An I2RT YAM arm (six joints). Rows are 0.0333 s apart.
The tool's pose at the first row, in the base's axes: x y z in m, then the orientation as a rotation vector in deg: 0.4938 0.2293 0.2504 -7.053 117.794 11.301
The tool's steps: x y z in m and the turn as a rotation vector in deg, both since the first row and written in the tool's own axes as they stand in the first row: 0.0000 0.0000 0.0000 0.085 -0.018 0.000; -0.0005 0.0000 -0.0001 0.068 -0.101 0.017; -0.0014 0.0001 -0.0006 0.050 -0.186 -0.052; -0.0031 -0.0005 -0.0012 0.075 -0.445 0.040; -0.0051 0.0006 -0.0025 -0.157 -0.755 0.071; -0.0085 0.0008 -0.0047 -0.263 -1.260 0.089; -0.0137 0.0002 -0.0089 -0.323 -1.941 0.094; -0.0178 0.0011 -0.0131 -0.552 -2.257 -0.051; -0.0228 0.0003 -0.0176 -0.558 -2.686 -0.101; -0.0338 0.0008 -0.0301 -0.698 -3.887 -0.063; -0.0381 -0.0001 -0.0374 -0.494 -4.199 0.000
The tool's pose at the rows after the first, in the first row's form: 0.4938 0.2293 0.2504 -6.998 117.783 11.214; 0.4939 0.2293 0.2509 -6.981 117.700 11.244; 0.4939 0.2293 0.2519 -7.053 117.608 11.222; 0.4943 0.2286 0.2536 -6.912 117.361 11.260; 0.4939 0.2294 0.2561 -6.985 117.038 11.525; 0.4936 0.2292 0.2601 -6.971 116.529 11.657; 0.4925 0.2278 0.2666 -6.920 115.847 11.737; 0.4907 0.2279 0.2723 -7.170 115.500 11.889; 0.4893 0.2263 0.2787 -7.172 115.068 11.873; 0.4836 0.2244 0.2942 -7.073 113.865 12.064; 0.4795 0.2221 0.3013 -6.847 113.577 11.901
